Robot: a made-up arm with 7 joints. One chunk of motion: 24 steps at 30 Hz.
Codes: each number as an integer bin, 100 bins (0 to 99) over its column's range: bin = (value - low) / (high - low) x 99, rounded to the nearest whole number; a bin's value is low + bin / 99 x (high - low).
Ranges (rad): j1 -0.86..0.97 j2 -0.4..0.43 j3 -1..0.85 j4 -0.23..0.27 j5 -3.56..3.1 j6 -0.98..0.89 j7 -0.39..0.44
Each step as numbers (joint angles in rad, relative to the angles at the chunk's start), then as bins.
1 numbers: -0.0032 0.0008 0.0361 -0.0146 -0.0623 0.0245 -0.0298
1 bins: 46 48 55 43 52 53 43
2 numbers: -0.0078 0.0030 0.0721 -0.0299 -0.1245 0.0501 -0.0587
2 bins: 46 48 57 40 51 55 40
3 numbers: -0.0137 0.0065 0.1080 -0.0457 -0.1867 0.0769 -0.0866
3 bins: 46 48 59 36 50 56 36
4 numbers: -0.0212 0.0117 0.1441 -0.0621 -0.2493 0.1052 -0.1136
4 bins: 45 49 61 33 49 57 33
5 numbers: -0.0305 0.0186 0.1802 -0.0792 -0.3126 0.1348 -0.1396
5 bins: 45 50 63 30 48 59 30
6 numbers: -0.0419 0.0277 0.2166 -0.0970 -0.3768 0.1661 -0.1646
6 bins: 44 51 65 26 47 61 27
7 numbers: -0.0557 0.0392 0.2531 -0.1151 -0.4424 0.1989 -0.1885
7 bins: 44 52 67 23 46 62 24
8 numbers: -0.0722 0.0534 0.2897 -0.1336 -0.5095 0.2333 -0.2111
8 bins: 43 54 69 19 45 64 21
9 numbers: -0.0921 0.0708 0.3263 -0.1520 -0.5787 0.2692 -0.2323
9 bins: 42 56 71 15 44 66 19
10 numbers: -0.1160 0.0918 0.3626 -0.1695 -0.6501 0.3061 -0.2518
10 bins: 40 59 73 12 43 68 16
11 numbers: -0.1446 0.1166 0.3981 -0.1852 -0.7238 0.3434 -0.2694
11 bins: 39 62 75 9 42 70 14
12 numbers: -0.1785 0.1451 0.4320 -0.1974 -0.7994 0.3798 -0.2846
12 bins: 37 65 77 6 41 72 13
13 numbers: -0.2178 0.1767 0.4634 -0.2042 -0.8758 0.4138 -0.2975
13 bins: 35 69 78 5 40 74 11
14 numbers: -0.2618 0.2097 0.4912 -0.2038 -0.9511 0.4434 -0.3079
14 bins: 32 73 80 5 39 75 10
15 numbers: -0.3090 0.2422 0.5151 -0.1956 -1.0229 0.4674 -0.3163
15 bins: 30 77 81 7 38 77 9
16 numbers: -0.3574 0.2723 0.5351 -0.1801 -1.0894 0.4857 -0.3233
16 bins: 27 80 82 10 37 78 8
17 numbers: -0.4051 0.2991 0.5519 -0.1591 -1.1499 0.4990 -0.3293
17 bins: 25 83 83 14 36 78 7
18 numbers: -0.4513 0.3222 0.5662 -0.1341 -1.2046 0.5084 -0.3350
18 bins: 22 86 84 19 35 79 7
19 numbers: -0.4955 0.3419 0.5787 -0.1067 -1.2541 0.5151 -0.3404
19 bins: 20 88 84 24 34 79 6
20 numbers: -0.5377 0.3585 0.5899 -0.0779 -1.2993 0.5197 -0.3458
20 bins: 17 90 85 30 34 79 5
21 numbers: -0.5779 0.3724 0.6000 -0.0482 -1.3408 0.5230 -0.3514
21 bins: 15 92 86 36 33 80 5
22 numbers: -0.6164 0.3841 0.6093 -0.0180 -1.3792 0.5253 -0.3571
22 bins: 13 94 86 42 32 80 4
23 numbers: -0.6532 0.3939 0.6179 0.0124 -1.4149 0.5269 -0.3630
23 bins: 11 95 87 48 32 80 3
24 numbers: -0.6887 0.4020 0.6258 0.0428 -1.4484 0.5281 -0.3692
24 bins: 9 96 87 54 31 80 2
